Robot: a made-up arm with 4 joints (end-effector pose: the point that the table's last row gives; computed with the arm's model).
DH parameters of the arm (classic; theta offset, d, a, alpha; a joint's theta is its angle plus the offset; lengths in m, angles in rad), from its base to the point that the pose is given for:
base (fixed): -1.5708 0.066 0 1.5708
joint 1: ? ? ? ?
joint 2: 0 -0.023 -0.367 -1.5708
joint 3: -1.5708 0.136 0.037 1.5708
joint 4: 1.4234 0 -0.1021 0
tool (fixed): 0.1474 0.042 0 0
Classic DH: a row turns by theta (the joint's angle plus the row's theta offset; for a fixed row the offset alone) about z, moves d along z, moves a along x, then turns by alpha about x.
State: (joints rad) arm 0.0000 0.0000 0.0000 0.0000
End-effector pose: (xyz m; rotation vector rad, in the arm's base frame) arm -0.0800 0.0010 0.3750 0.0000 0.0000 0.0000
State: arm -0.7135 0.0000 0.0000 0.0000
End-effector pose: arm -0.0800 -0.2015 0.3003 0.7135 0.0000 0.0000
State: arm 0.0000 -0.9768 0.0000 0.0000
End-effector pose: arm 0.2435 0.0010 0.1659 0.0000 0.9768 0.0000
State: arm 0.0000 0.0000 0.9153 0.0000
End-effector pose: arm -0.0800 -0.0237 0.3412 0.9153 0.0000 0.0000
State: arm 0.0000 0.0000 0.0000 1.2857
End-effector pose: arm -0.0218 -0.1067 0.3750 0.0000 0.0000 1.2857
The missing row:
joint 1: -1.5708 0.115 0.1 -1.5708
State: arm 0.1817 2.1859 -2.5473 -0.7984
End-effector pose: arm -0.4094 -0.0304 -0.1466 0.7806 1.3310 2.1813
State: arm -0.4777 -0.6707 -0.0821 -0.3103
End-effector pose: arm 0.1735 -0.0577 0.2525 0.2755 0.6990 -0.1091
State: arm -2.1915 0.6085 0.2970 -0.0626
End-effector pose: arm -0.3155 -0.2016 -0.0835 2.4142 -0.3894 -0.6712
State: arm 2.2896 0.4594 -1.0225 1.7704
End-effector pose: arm -0.2133 0.3232 -0.1987 2.1646 -1.8168 -0.0606
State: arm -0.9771 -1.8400 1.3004 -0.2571
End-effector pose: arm 0.2413 0.1913 -0.0832 1.2208 2.3302 -0.4377
